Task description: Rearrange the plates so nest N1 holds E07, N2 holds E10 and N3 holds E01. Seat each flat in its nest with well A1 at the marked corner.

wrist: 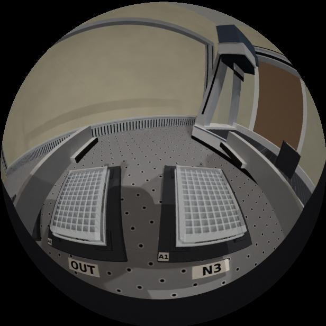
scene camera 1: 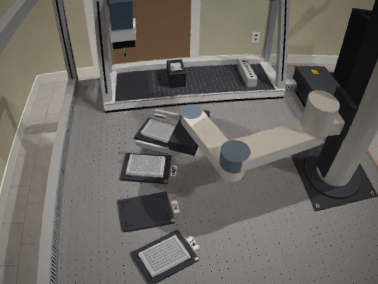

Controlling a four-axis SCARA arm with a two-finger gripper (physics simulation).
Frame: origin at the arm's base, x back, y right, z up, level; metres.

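Seen in the pictures: gripper, fingertip midpoint: (scene camera 1: 146, 126); arm's base, link origin: (scene camera 1: 332, 174).
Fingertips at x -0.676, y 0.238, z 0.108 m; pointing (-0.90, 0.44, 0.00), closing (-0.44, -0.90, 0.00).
Offsets run from my fingertips to a thing's top centre. "spot": to the spot under its first point.
My gripper (scene camera 1: 147, 128) (wrist: 159, 131) is open and empty, its fingers wide apart above the board near nest N3 @[dx +0.050, dy +0.049, dz -0.077 m] (scene camera 1: 145, 138) (wrist: 168, 220). A pale gridded plate @[dx +0.050, dy +0.049, dz -0.069 m] (scene camera 1: 159, 130) (wrist: 207, 205) lies on N3, partly covered by the hand in the scene view. Another plate @[dx -0.014, dy -0.114, dz -0.069 m] (scene camera 1: 145, 165) (wrist: 80, 200) lies on nest OUT @[spot: dx -0.095, dy -0.130, dz -0.083 m] (scene camera 1: 123, 172) (wrist: 116, 215). Nest N2 @[dx -0.029, dy -0.294, dz -0.077 m] (scene camera 1: 146, 211) is bare. A third plate @[dx +0.012, dy -0.462, dz -0.069 m] (scene camera 1: 164, 255) lies on the turned nest N1 @[spot: dx -0.029, dy -0.525, dz -0.078 m] (scene camera 1: 150, 276). A tag marked A1 (wrist: 163, 256) shows at N3's near left corner. I cannot read any plate's name.
A framed gantry deck (scene camera 1: 195, 99) stands at the back, with a black box @[spot: dx +0.141, dy +0.277, dz +0.007 m] (scene camera 1: 176, 77) and a white strip @[spot: dx +0.463, dy +0.287, dz +0.000 m] (scene camera 1: 248, 73) on it. A dark box @[spot: dx +0.761, dy +0.176, dz +0.020 m] (scene camera 1: 316, 82) stands at the back right. The arm's base plate (scene camera 1: 320, 197) is at the right.
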